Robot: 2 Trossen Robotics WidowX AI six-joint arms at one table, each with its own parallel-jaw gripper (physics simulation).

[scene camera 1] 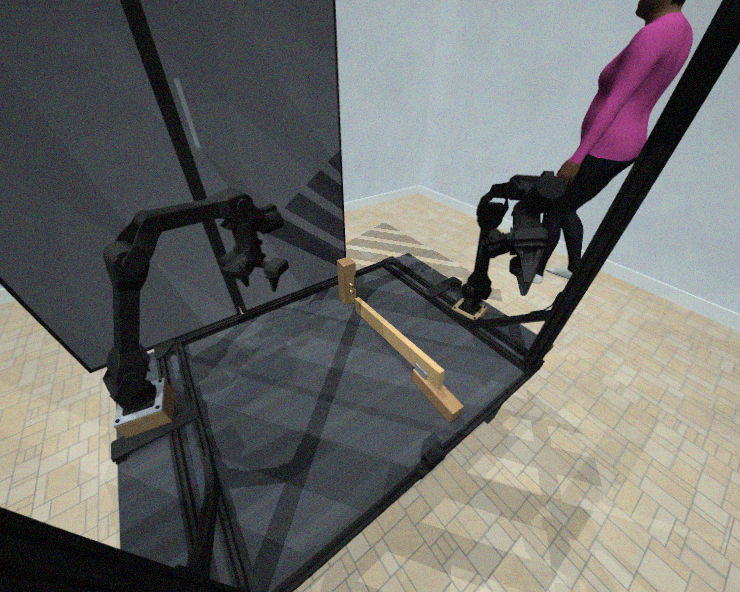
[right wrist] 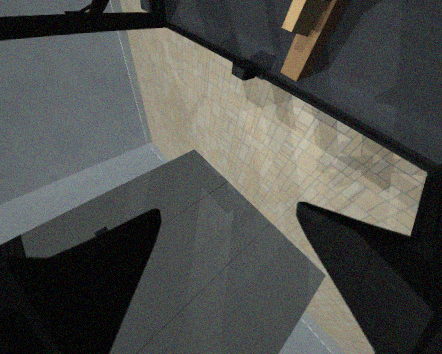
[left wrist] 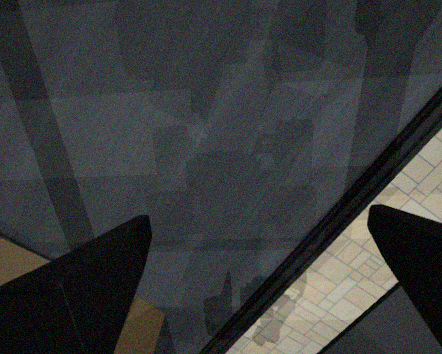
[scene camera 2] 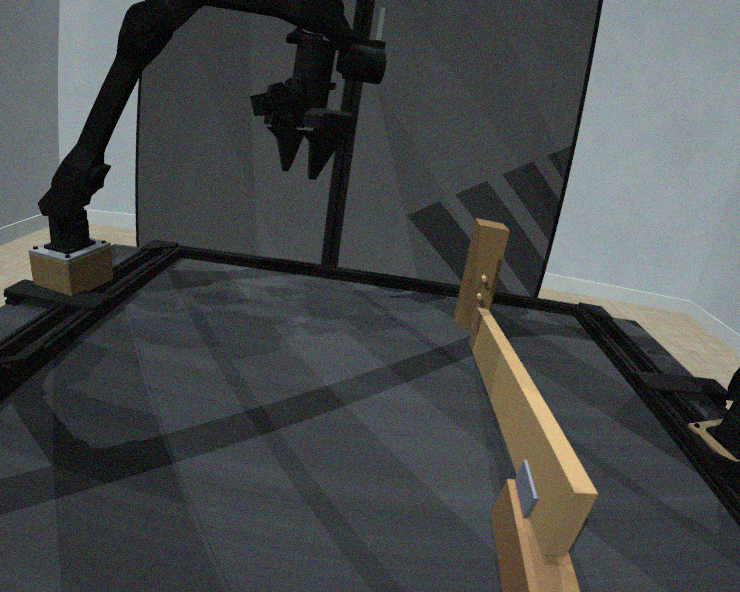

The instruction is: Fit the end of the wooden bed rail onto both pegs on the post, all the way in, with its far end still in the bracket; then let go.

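Places are measured from the left arm's base along level axes (x back, y right, z up), in centimetres.
Where they show: left gripper, fingertip midpoint: (scene camera 1: pixel 260 288) (left wrist: pixel 257 220) (scene camera 2: pixel 297 175); right gripper, fingertip midpoint: (scene camera 1: pixel 525 289) (right wrist: pixel 228 211); left arm's base, link origin: (scene camera 1: pixel 140 400) (scene camera 2: pixel 70 245); right arm's base, link origin: (scene camera 1: pixel 469 307) (scene camera 2: pixel 733 442).
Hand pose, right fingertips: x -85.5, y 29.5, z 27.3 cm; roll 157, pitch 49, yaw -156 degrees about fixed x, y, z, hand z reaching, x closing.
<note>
Each offset is from my right fingertips to the top centre of the thing. "spot": to the spot under its first point.
The wooden post {spot: dx +21.8, dy -50.4, dz -22.9 cm} (scene camera 1: pixel 346 277) (scene camera 2: pixel 490 246) stands upright at the table's back. Its two small pegs {spot: dx +19.8, dy -50.7, dz -28.2 cm} (scene camera 1: pixel 351 287) (scene camera 2: pixel 482 288) show uncovered. The pale wooden rail (scene camera 1: pixel 398 339) (scene camera 2: pixel 527 413) slopes from beside the post, its near-post end below the pegs, to the bracket {spot: dx +16.5, dy +0.0, dz -31.3 cm} (scene camera 1: pixel 438 398) (scene camera 2: pixel 513 543), where its far end sits behind a blue plate {spot: dx +16.8, dy -8.4, dz -29.8 cm} (scene camera 1: pixel 420 371) (scene camera 2: pixel 526 490). Rail end {spot: dx +14.6, dy -4.3, dz -24.2 cm} (right wrist: pixel 294 17) and bracket (right wrist: pixel 299 56) also show in the right wrist view. My left gripper (scene camera 1: pixel 259 286) (scene camera 2: pixel 299 173) (left wrist: pixel 257 220) is open and empty, high left of the post. My right gripper (right wrist: pixel 228 211) is open and empty, right of the rail.
A black frame edge (scene camera 1: pixel 290 303) (scene camera 2: pixel 246 259) borders the dark table. A dark upright panel (scene camera 1: pixel 265 111) (scene camera 2: pixel 203 154) stands behind it. A black frame beam (scene camera 1: pixel 641 175) rises at the right in scene camera 1. A person in pink (scene camera 1: pixel 641 98) stands beyond the right arm.
</note>
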